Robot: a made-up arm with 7 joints. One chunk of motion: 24 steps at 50 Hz.
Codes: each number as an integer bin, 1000 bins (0 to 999) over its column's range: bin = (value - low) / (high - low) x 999, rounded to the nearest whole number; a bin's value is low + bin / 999 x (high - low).
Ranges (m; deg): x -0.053..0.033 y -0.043..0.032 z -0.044..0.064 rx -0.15..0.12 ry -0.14..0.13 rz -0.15..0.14
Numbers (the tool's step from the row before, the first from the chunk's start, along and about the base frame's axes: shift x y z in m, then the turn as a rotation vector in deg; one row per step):
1: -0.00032 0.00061 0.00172 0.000 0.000 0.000
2: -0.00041 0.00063 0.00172 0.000 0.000 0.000
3: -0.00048 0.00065 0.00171 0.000 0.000 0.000
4: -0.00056 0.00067 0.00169 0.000 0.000 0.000
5: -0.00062 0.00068 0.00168 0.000 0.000 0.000
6: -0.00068 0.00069 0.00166 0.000 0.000 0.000
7: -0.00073 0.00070 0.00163 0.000 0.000 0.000
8: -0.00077 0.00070 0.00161 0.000 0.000 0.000
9: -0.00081 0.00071 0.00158 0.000 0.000 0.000
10: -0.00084 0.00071 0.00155 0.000 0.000 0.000
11: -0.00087 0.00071 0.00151 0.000 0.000 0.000
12: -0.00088 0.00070 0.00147 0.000 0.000 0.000
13: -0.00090 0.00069 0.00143 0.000 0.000 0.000
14: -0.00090 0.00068 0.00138 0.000 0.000 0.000
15: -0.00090 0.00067 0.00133 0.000 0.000 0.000
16: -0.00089 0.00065 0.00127 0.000 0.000 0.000
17: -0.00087 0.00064 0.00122 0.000 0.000 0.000
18: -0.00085 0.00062 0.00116 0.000 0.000 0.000
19: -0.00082 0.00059 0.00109 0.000 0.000 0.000
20: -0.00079 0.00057 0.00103 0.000 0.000 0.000
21: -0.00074 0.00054 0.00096 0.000 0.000 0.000
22: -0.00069 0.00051 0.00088 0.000 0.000 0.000
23: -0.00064 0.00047 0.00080 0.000 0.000 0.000
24: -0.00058 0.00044 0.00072 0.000 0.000 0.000
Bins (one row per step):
1: 612 581 423 555 518 517
2: 611 581 423 555 518 517
3: 610 581 423 555 518 517
4: 609 582 423 555 518 517
5: 608 582 423 555 518 517
6: 608 582 422 555 518 517
7: 607 582 422 555 518 517
8: 607 582 422 555 518 517
9: 606 582 422 555 518 517
10: 606 582 421 555 518 517
11: 606 582 421 555 518 517
12: 605 582 421 555 518 517
13: 605 582 420 555 518 517
14: 605 582 420 555 518 517
15: 605 582 419 555 518 517
16: 605 581 419 555 518 517
17: 606 581 418 555 518 517
18: 606 581 418 555 518 517
19: 606 581 417 555 518 517
20: 606 580 417 555 518 517
21: 607 580 416 555 518 517
22: 608 580 415 555 518 517
23: 608 579 414 555 518 517
24: 609 579 414 555 518 517

